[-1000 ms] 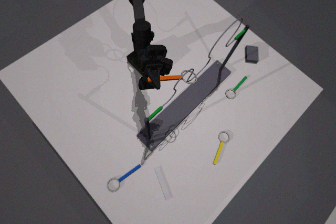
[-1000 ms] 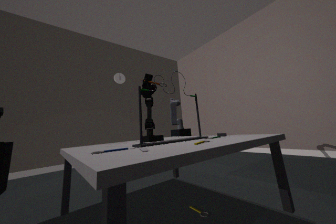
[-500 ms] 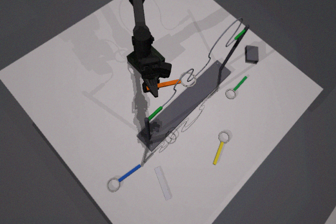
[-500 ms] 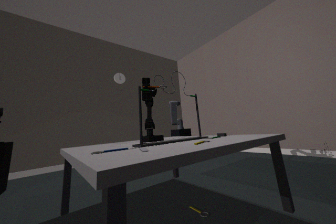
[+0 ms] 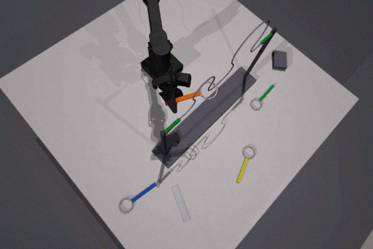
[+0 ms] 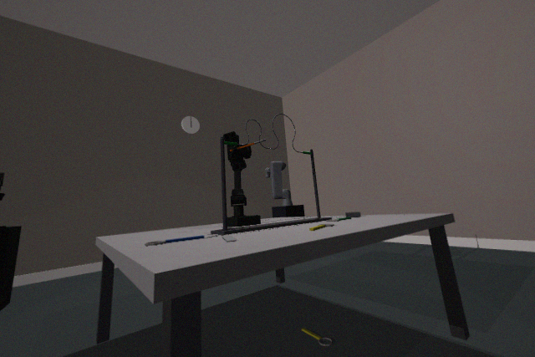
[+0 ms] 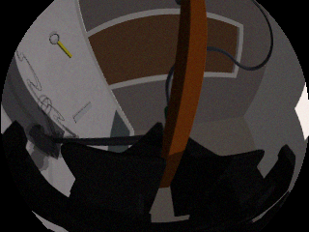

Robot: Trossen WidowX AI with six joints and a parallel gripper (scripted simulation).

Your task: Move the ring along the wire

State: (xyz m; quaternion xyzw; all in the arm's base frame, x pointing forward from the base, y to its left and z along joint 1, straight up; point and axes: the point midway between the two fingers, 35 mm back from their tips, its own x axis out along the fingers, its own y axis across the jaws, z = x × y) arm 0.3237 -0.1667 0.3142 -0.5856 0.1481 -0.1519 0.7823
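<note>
Now: gripper tip 90 mm to the right of the orange-handled ring and 20 mm below it. The rest, counted from my gripper tip: blue-handled ring 100 mm ahead, 290 mm to the right, 360 mm below; then pale flat strip 240 mm ahead, 160 mm to the right, 360 mm below; then yellow-handled ring 290 mm ahead, 190 mm to the left, 360 mm below.
</note>
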